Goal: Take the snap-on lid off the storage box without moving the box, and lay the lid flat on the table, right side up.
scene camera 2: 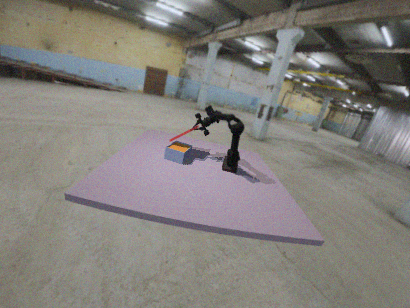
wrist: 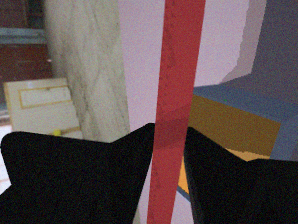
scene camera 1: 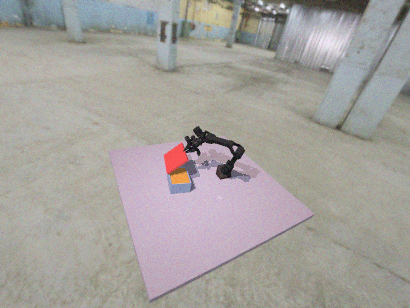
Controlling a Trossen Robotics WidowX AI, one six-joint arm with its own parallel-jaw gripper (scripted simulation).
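The gripper (wrist: 169, 131) is carrying a red lid.
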